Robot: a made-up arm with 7 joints. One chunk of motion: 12 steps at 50 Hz.
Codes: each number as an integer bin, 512 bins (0 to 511) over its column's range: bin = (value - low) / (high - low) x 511, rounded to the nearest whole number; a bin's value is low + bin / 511 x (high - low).
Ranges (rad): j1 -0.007..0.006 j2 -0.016..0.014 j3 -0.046..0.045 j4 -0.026..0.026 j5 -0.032..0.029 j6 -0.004..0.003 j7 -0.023..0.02
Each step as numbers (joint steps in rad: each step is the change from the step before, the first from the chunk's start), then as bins.
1 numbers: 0.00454 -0.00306 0.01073 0.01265 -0.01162 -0.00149 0.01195
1 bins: 454 220 319 380 171 183 415
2 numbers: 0.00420 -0.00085 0.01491 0.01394 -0.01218 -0.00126 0.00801
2 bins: 440 258 342 392 166 200 369
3 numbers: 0.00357 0.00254 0.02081 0.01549 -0.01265 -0.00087 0.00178
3 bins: 415 316 375 408 162 228 294
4 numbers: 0.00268 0.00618 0.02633 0.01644 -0.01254 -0.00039 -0.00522
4 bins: 380 378 406 417 163 264 211
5 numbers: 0.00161 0.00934 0.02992 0.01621 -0.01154 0.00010 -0.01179
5 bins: 338 432 426 415 171 299 133
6 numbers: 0.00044 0.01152 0.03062 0.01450 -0.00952 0.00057 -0.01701
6 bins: 292 469 430 398 188 334 71
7 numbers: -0.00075 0.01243 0.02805 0.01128 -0.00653 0.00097 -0.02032
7 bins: 246 484 416 366 213 363 32
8 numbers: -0.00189 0.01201 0.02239 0.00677 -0.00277 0.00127 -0.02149
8 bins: 201 477 384 322 245 385 18
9 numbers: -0.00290 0.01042 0.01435 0.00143 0.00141 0.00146 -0.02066
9 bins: 161 450 339 270 280 399 28
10 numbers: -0.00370 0.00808 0.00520 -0.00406 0.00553 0.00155 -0.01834
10 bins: 130 410 288 216 314 405 55
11 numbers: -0.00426 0.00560 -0.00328 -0.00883 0.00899 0.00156 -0.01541
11 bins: 108 368 240 169 343 406 90
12 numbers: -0.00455 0.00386 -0.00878 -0.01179 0.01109 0.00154 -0.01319
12 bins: 96 338 209 140 361 404 117
